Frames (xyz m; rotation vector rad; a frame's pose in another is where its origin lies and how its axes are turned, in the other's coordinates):
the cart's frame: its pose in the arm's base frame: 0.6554 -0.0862 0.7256 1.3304 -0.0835 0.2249
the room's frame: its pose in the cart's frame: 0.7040 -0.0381 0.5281 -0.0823 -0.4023 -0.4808
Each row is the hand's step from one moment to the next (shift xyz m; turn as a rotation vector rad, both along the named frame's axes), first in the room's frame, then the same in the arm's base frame.
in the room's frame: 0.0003 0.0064 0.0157 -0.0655 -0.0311 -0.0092
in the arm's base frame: -0.0031 -0.0127 0.0109 -0.0649 0.0262 -0.0211
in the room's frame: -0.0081 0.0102 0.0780 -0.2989 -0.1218 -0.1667
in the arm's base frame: -0.0297 -0.0642 0.0354 -0.2505 0.2357 -0.1167
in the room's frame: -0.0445 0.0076 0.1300 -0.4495 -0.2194 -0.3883
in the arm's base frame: -0.0802 -0.0972 0.0554 -0.3423 0.4690 -0.2527
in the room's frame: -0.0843 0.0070 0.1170 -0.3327 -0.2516 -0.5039
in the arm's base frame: -0.1123 -0.0704 0.0573 -0.2077 0.5198 -0.3385
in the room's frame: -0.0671 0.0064 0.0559 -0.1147 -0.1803 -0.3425
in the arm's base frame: -0.0772 -0.0226 0.0347 -0.0425 0.3082 -0.2572
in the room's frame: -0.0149 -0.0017 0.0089 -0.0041 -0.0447 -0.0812
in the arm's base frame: -0.0168 -0.0026 0.0037 0.0104 0.0637 -0.0666
